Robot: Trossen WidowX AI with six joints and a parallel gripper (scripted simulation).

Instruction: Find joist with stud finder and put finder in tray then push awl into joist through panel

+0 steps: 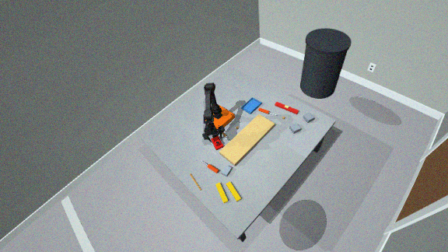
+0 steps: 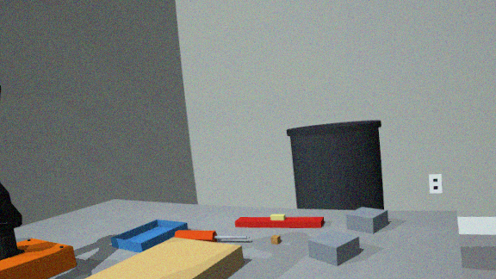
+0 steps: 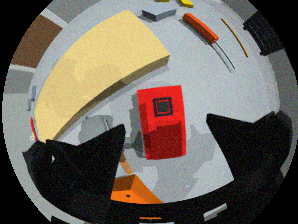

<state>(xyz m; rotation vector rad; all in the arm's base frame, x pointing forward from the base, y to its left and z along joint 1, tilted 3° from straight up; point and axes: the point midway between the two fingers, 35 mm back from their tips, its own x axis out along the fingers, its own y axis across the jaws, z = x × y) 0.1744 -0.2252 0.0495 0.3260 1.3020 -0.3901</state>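
The red stud finder is 3 cm below my gripper tip. Also, from my gripper tip: awl (11 cm to the left, 7 cm below); then grey block (22 cm ahead, 15 cm to the right, 6 cm below); then pencil (37 cm to the right, 8 cm ahead, 7 cm below).
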